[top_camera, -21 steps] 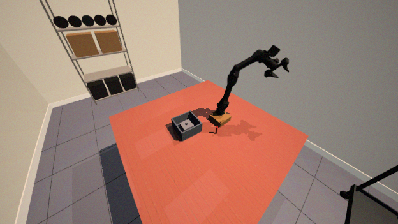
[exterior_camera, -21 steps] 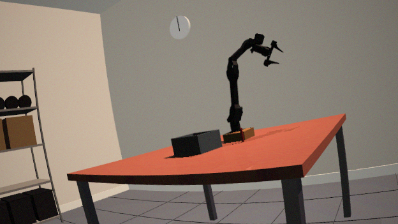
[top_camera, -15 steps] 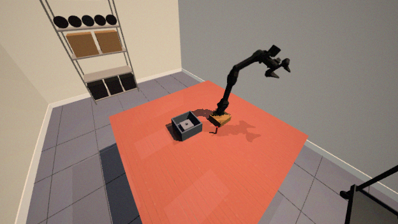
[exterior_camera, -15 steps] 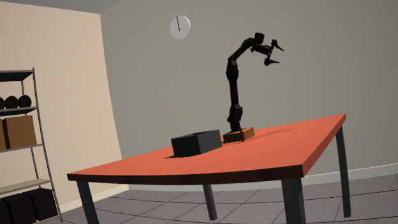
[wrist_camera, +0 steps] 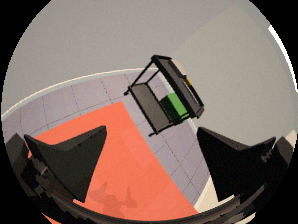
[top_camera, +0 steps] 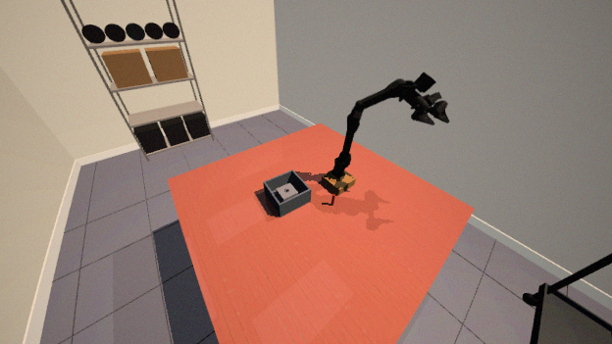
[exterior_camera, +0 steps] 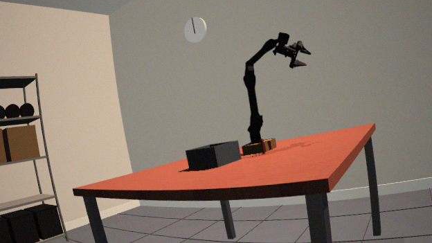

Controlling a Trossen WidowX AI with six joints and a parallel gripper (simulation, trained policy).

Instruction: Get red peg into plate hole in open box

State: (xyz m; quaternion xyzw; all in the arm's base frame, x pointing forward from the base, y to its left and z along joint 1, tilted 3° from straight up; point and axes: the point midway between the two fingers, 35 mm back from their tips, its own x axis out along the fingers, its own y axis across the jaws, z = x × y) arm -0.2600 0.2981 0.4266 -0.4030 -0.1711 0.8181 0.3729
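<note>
My gripper tip is 430 mm above the red peg, 410 mm short of it and 200 mm to the left of it. Round my gripper tip: plate 590 mm ahead, 420 mm below, 380 mm to the right; box 590 mm ahead, 440 mm below, 380 mm to the right.
</note>
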